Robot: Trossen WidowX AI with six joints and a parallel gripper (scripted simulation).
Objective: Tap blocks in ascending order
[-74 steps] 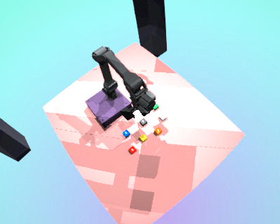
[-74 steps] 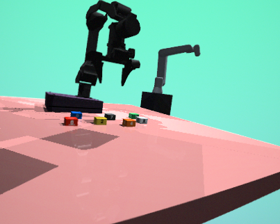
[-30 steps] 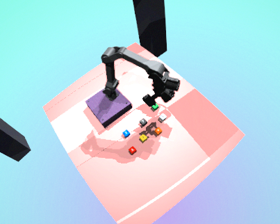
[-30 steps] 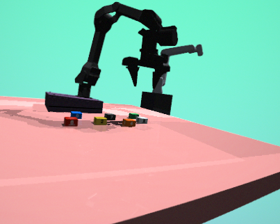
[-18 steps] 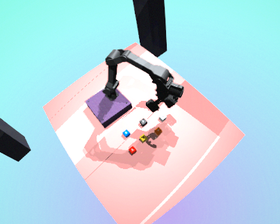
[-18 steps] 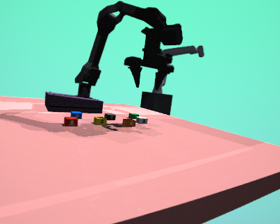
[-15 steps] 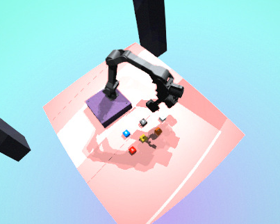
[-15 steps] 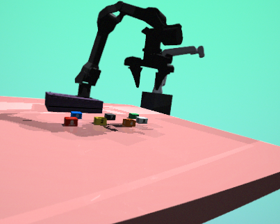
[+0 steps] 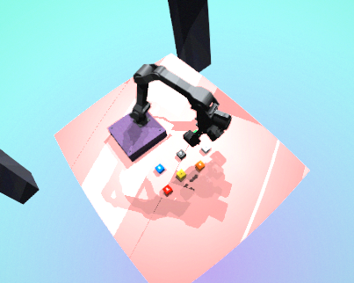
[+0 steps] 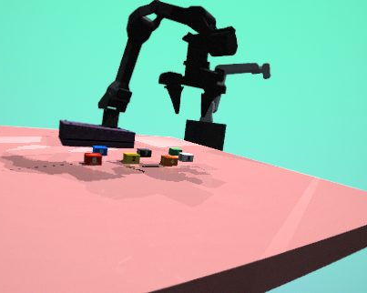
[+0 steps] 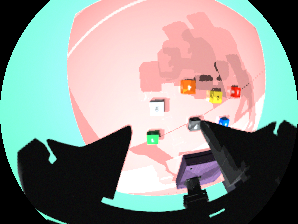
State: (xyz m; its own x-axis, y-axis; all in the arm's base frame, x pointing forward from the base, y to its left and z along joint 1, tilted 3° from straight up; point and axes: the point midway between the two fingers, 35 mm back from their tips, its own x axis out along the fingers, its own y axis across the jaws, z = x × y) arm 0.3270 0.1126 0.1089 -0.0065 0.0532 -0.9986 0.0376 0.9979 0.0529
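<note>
My gripper tip is now 21 cm to the left of the blue block, 12 cm above it and 8 cm past it. Round my gripper tip: white block (12 cm below, 1 cm to the left, 1 cm behind); orange block (12 cm below, 7 cm to the right, 3 cm ahead); green block (12 cm below, 10 cm behind, 3 cm to the left).
</note>
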